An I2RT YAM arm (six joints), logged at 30 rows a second.
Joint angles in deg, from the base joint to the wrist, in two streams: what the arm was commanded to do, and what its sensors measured. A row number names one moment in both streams.
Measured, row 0: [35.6, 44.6, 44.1, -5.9, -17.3, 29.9]
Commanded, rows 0 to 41: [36.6, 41.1, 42.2, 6.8, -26.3, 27.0]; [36.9, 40.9, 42.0, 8.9, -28.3, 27.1]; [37.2, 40.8, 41.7, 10.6, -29.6, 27.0]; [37.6, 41.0, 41.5, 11.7, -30.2, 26.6]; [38.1, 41.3, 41.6, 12.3, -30.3, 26.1]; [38.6, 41.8, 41.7, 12.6, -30.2, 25.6]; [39.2, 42.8, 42.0, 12.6, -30.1, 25.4]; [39.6, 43.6, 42.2, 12.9, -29.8, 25.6]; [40.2, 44.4, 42.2, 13.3, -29.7, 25.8]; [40.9, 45.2, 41.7, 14.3, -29.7, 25.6]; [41.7, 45.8, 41.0, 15.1, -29.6, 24.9]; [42.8, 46.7, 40.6, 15.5, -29.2, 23.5]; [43.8, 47.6, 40.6, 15.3, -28.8, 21.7]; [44.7, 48.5, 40.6, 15.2, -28.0, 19.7]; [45.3, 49.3, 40.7, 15.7, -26.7, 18.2]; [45.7, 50.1, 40.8, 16.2, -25.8, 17.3]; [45.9, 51.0, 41.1, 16.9, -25.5, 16.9]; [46.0, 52.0, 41.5, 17.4, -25.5, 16.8]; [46.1, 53.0, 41.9, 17.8, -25.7, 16.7]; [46.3, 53.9, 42.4, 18.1, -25.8, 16.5]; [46.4, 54.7, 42.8, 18.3, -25.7, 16.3]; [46.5, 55.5, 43.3, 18.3, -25.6, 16.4]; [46.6, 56.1, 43.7, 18.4, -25.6, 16.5]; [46.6, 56.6, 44.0, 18.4, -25.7, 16.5]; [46.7, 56.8, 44.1, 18.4, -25.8, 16.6]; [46.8, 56.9, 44.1, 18.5, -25.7, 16.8]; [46.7, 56.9, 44.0, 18.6, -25.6, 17.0]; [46.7, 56.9, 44.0, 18.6, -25.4, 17.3]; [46.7, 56.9, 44.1, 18.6, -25.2, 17.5]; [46.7, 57.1, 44.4, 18.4, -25.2, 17.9]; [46.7, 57.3, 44.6, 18.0, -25.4, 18.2]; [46.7, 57.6, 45.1, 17.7, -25.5, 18.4]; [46.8, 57.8, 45.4, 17.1, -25.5, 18.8]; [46.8, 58.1, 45.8, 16.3, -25.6, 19.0]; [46.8, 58.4, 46.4, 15.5, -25.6, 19.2]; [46.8, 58.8, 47.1, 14.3, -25.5, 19.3]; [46.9, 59.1, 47.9, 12.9, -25.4, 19.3]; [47.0, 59.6, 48.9, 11.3, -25.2, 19.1]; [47.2, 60.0, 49.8, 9.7, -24.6, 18.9]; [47.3, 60.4, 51.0, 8.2, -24.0, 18.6]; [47.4, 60.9, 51.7, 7.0, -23.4, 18.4]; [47.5, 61.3, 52.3, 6.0, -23.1, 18.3]
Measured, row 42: [46.8, 59.9, 48.3, 11.0, -25.3, 18.6]
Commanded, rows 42 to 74: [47.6, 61.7, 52.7, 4.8, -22.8, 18.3]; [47.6, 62.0, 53.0, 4.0, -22.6, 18.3]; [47.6, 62.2, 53.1, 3.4, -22.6, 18.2]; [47.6, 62.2, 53.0, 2.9, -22.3, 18.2]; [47.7, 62.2, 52.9, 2.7, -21.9, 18.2]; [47.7, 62.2, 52.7, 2.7, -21.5, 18.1]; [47.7, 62.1, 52.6, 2.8, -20.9, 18.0]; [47.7, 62.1, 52.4, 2.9, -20.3, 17.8]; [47.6, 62.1, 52.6, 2.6, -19.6, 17.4]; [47.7, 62.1, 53.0, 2.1, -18.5, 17.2]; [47.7, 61.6, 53.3, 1.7, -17.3, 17.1]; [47.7, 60.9, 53.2, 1.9, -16.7, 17.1]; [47.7, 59.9, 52.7, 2.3, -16.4, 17.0]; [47.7, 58.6, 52.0, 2.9, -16.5, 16.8]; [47.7, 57.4, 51.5, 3.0, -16.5, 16.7]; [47.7, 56.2, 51.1, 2.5, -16.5, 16.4]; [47.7, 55.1, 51.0, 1.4, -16.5, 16.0]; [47.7, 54.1, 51.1, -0.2, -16.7, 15.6]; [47.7, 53.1, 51.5, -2.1, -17.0, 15.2]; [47.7, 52.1, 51.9, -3.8, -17.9, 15.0]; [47.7, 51.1, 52.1, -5.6, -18.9, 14.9]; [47.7, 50.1, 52.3, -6.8, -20.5, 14.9]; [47.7, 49.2, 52.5, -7.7, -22.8, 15.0]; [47.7, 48.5, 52.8, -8.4, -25.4, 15.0]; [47.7, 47.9, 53.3, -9.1, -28.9, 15.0]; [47.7, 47.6, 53.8, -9.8, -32.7, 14.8]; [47.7, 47.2, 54.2, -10.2, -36.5, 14.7]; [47.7, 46.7, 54.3, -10.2, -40.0, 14.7]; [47.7, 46.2, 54.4, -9.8, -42.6, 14.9]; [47.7, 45.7, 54.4, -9.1, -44.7, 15.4]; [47.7, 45.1, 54.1, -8.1, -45.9, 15.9]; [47.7, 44.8, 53.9, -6.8, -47.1, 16.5]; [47.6, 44.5, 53.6, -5.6, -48.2, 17.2]
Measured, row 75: [47.7, 46.5, 52.4, -7.9, -37.6, 15.7]
